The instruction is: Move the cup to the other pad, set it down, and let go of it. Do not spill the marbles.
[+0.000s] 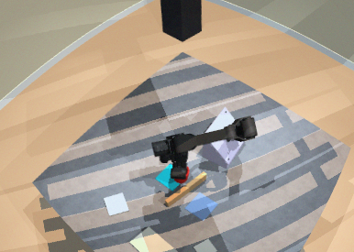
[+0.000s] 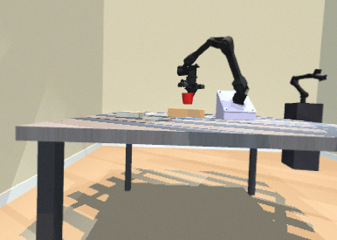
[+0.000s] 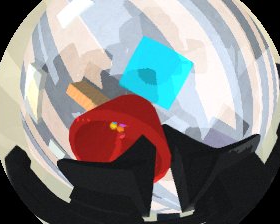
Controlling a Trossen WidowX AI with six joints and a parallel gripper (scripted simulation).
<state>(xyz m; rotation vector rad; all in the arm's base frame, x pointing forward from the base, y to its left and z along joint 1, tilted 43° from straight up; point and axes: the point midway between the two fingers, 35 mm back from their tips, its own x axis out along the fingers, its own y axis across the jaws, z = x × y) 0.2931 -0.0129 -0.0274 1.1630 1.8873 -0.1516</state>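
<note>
Right now the cyan pad is 13 cm below my gripper tip, 5 cm to the right of it and 2 cm ahead of it. Round my gripper tip: wooden bar (10 cm below, 6 cm to the left, 3 cm ahead); then blue pad (16 cm to the left, 13 cm below, 4 cm ahead); then red cup (2 cm to the left, 2 cm ahead).
</note>
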